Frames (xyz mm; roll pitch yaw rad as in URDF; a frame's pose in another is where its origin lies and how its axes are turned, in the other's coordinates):
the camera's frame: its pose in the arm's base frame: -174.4 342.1 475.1 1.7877 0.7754 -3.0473
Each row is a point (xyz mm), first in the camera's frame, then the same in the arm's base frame.
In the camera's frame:
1: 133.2 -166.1 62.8
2: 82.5 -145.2 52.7
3: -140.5 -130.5 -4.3
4: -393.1 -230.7 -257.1
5: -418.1 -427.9 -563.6
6: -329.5 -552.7 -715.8
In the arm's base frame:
1: -149.0 370.2 256.4
2: -128.2 366.8 308.0
3: 16.7 327.7 483.1
4: 251.8 80.3 628.9
5: 390.0 -249.9 556.0
6: 405.7 -424.7 430.3

